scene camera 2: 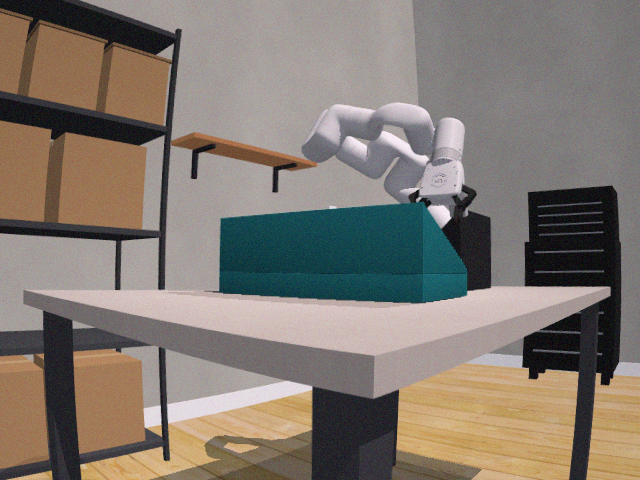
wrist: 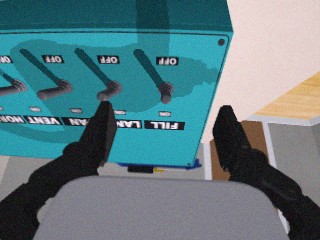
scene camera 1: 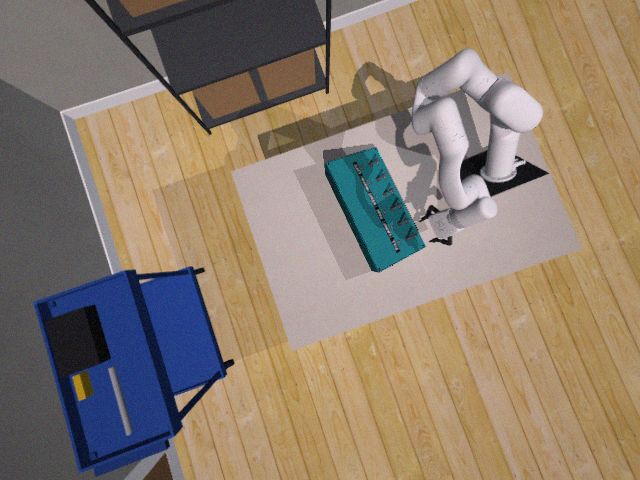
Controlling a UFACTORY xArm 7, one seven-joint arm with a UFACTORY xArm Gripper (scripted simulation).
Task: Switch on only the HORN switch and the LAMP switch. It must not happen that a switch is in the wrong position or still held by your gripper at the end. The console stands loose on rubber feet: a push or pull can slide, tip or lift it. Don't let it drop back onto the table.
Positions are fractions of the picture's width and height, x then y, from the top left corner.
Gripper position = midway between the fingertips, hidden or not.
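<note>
Scene camera 1 shows the gripper (scene camera 1: 0.67, 0.48) along with a teal console (scene camera 1: 0.57, 0.39). The console (scene camera 2: 0.61, 0.53) appears again in another view, while the wrist view takes in the gripper (wrist: 0.52, 0.49) as well as the console (wrist: 0.45, 0.25).
</note>
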